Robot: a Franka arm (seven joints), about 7 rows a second.
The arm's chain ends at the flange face. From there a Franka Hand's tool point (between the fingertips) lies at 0.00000 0.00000 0.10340 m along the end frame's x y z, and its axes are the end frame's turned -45 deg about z.
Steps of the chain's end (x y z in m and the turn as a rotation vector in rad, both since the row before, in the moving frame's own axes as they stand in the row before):
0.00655 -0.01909 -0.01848 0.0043 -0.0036 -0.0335
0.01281 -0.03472 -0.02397 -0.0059 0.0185 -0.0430
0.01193 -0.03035 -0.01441 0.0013 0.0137 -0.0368
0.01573 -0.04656 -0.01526 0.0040 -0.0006 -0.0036
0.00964 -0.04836 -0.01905 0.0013 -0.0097 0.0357
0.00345 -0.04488 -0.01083 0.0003 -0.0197 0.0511
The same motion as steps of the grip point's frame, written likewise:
0.01817 -0.00945 -0.01848 0.0056 0.0005 -0.0335
0.03457 -0.01373 -0.02399 -0.0173 0.0089 -0.0430
0.03101 -0.01214 -0.01442 -0.0088 0.0106 -0.0368
0.04429 -0.02214 -0.01526 0.0033 0.0024 -0.0036
0.04041 -0.02819 -0.01905 0.0078 -0.0059 0.0357
0.03279 -0.03079 -0.01085 0.0141 -0.0137 0.0511

